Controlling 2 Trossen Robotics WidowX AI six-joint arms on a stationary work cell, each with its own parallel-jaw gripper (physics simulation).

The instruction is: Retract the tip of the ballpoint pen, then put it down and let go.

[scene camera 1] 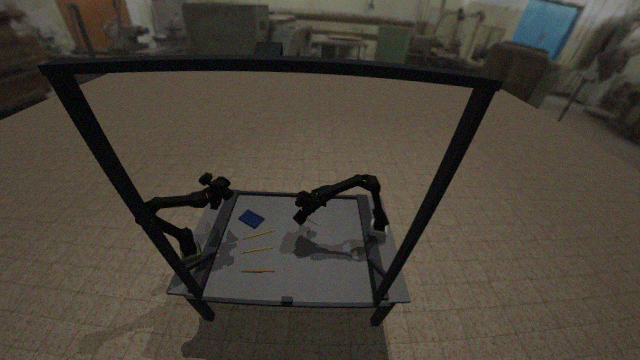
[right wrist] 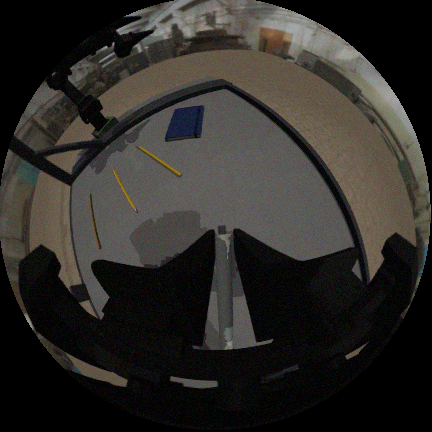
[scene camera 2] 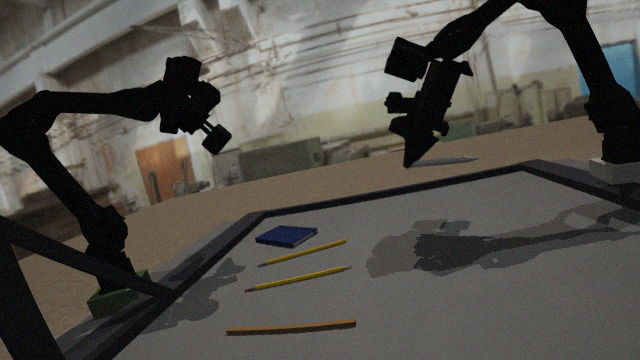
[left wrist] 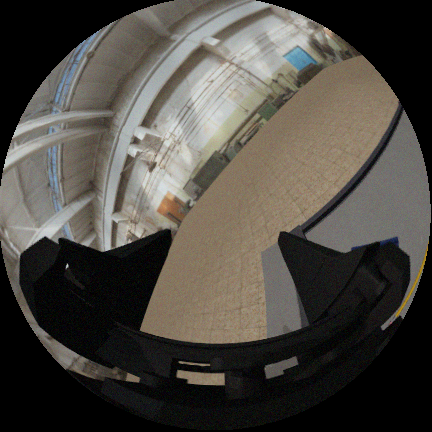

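Seen in the pictures: left gripper, fingertip midpoint: [scene camera 2: 205,124] [left wrist: 226,236]; right gripper, fingertip midpoint: [right wrist: 223,234] [scene camera 2: 407,166]; left arm's base, link origin: [scene camera 1: 190,250] [right wrist: 101,124]; right arm's base, link origin: [scene camera 1: 379,226] [scene camera 2: 622,159].
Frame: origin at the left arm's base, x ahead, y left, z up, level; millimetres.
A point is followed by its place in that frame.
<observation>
The light grey ballpoint pen [scene camera 1: 313,222] @(x 658, y -203, z 95 mm) [scene camera 2: 447,161] @(x 651, y -194, z 94 mm) [right wrist: 226,295] @(x 635, y -157, z 100 mm) is held above the table by my right gripper [scene camera 1: 300,218] @(x 611, y -120, z 91 mm) [scene camera 2: 410,163] @(x 611, y -120, z 91 mm) [right wrist: 223,234] @(x 611, y -120, z 91 mm), which is shut on it. In scene camera 2 the pen lies nearly level, its tapered end pointing right. In the right wrist view its dark button end shows between the fingertips and the barrel runs back toward the palm. Whether the writing tip is out is too small to tell. My left gripper [scene camera 1: 214,203] [scene camera 2: 217,139] [left wrist: 226,236] @(x 259, y 178, z 282 mm) is open and empty, raised near the table's left edge.
A blue notebook [scene camera 1: 251,218] @(x 381, y 93, z -28 mm) [scene camera 2: 286,236] @(x 378, y 70, z -28 mm) [right wrist: 185,123] @(x 395, y 79, z -28 mm) lies at the table's back left. Two yellow pencils [scene camera 2: 302,253] @(x 383, y -43, z -35 mm) [scene camera 2: 299,279] @(x 347, y -144, z -36 mm) and an orange-brown stick [scene camera 2: 291,327] @(x 301, y -267, z -33 mm) lie in front of it. Dark frame posts [scene camera 1: 95,135] @(x 3, y -266, z 837 mm) [scene camera 1: 445,165] @(x 723, y -689, z 787 mm) stand at both sides of the table [scene camera 1: 330,280] @(x 602, y -486, z -40 mm).
</observation>
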